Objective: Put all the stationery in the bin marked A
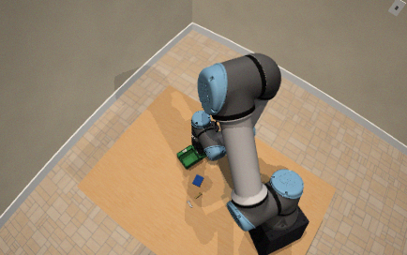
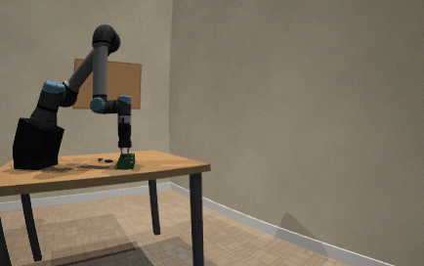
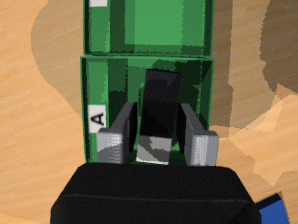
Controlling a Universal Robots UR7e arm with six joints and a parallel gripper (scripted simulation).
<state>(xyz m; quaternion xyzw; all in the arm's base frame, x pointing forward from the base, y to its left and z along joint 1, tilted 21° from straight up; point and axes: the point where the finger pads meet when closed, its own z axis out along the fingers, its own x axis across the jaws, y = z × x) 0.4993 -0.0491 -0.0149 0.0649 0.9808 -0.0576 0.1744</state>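
My hand is 20 mm above the black block and 10 mm to the right of it. From my hand the other things lie so: green bin 20 mm below, 10 mm ahead; blue pad 130 mm to the left, 100 mm behind, 40 mm below; brass screw 180 mm to the left, 150 mm behind, 40 mm below.
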